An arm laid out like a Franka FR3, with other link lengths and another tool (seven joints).
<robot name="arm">
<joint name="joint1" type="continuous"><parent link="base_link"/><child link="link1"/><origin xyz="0.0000 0.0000 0.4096"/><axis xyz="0 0 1"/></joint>
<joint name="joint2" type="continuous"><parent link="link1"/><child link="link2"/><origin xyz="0.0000 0.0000 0.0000" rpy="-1.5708 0.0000 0.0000"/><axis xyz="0 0 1"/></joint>
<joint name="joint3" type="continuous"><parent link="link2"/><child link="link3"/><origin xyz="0.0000 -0.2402 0.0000" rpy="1.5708 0.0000 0.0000"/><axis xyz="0 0 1"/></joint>
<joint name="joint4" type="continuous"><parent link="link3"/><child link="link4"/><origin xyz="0.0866 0.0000 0.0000" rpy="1.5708 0.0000 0.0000"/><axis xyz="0 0 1"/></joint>
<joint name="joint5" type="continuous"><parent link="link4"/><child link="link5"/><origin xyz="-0.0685 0.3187 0.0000" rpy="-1.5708 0.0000 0.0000"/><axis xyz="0 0 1"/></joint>
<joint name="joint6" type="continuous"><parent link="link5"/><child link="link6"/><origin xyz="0.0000 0.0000 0.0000" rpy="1.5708 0.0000 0.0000"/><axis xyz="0 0 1"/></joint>
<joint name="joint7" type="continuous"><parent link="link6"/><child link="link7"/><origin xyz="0.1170 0.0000 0.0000" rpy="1.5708 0.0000 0.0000"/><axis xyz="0 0 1"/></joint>
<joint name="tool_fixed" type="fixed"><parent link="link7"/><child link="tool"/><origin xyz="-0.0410 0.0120 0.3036" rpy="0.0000 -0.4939 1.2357"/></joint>
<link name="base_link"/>
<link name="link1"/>
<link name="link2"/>
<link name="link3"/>
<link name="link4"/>
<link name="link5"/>
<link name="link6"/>
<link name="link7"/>
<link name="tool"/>
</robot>
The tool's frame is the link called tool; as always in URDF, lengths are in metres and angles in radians. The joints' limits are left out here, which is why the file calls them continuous.
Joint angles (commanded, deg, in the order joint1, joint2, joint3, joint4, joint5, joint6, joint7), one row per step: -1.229, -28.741, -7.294, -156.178, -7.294, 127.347, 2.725; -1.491, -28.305, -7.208, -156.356, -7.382, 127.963, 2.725; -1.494, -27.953, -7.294, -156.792, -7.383, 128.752, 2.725; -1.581, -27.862, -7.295, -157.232, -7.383, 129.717, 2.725; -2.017, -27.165, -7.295, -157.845, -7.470, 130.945, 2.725; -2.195, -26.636, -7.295, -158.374, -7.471, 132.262, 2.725; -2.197, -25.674, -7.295, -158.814, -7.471, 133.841, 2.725; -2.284, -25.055, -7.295, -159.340, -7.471, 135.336, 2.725; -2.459, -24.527, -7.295, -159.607, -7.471, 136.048, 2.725; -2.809, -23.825, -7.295, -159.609, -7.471, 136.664, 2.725; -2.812, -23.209, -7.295, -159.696, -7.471, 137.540, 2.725
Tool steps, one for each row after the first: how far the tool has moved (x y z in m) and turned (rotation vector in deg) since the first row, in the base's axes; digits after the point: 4 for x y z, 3 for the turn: 0.0002, -0.0014, -0.0028, -0.111, 0.005, -0.097; -0.0003, -0.0012, -0.0066, -0.047, 0.000, -0.116; 0.0010, -0.0013, -0.0087, -0.039, -0.437, -0.139; -0.0003, -0.0034, -0.0149, -0.071, -0.353, -0.434; 0.0004, -0.0039, -0.0195, -0.057, -0.615, -0.528; 0.0016, -0.0035, -0.0256, -0.053, -0.794, -0.442; 0.0028, -0.0035, -0.0304, -0.043, -1.148, -0.441; 0.0021, -0.0042, -0.0341, -0.027, -1.067, -0.574; 0.0021, -0.0062, -0.0373, -0.040, -0.977, -0.900; 0.0035, -0.0063, -0.0402, -0.057, -1.150, -0.864
